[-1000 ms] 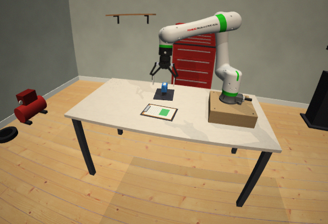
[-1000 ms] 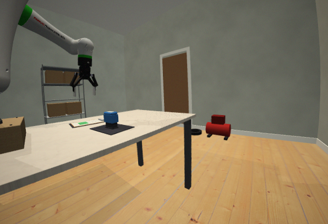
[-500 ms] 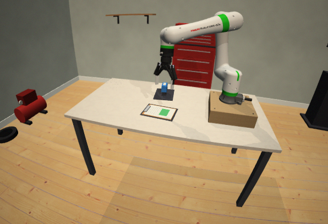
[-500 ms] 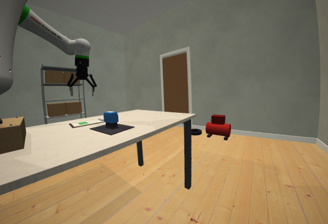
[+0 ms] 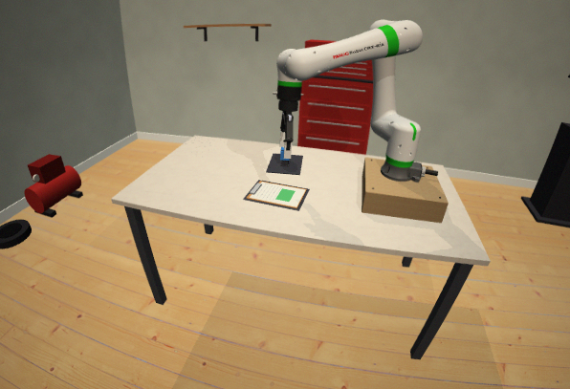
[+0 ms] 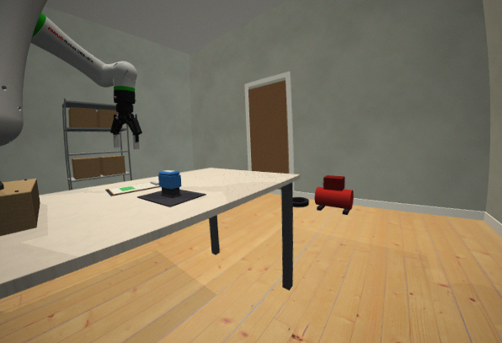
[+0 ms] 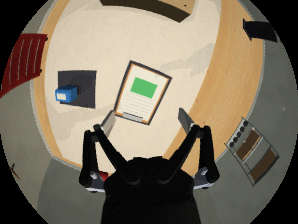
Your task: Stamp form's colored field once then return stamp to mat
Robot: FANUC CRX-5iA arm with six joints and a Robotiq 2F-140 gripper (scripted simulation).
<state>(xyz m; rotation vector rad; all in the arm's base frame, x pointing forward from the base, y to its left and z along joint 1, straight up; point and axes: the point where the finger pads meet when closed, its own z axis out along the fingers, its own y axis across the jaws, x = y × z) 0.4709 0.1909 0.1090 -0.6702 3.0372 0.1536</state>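
The blue stamp lies 30 cm to the right of my hand, 16 cm below it and 9 cm ahead of it. From my hand the other things lie so: dark mat: 30 cm to the right, 21 cm below, 9 cm ahead.
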